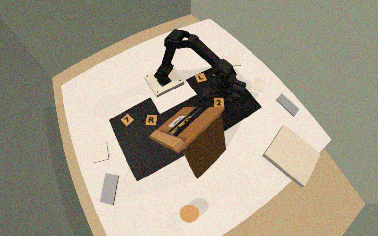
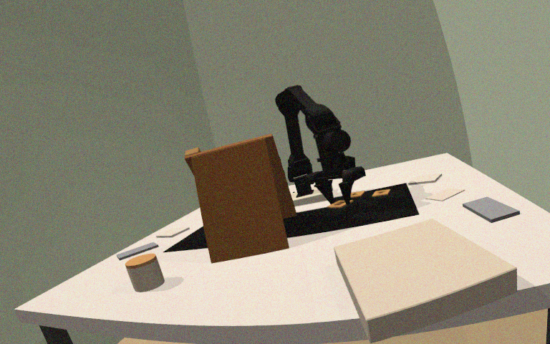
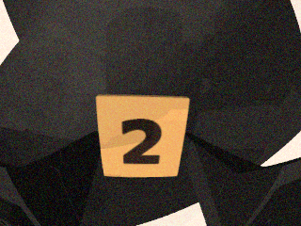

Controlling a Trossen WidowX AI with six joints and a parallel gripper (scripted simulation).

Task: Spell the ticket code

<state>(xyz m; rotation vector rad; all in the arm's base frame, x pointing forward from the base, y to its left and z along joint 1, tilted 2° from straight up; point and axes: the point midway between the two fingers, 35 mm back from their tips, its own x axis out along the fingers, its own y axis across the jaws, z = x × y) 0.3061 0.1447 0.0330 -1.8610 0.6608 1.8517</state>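
The white ticket lies 1 cm behind my gripper tip, 25 cm to the right of it and 6 cm above it. From my gripper tip the other things lie so: letter tile (right at my gripper tip); black mat (10 cm behind, 16 cm to the right, 3 cm below); k tile (5 cm ahead, 29 cm to the right, 14 cm above).
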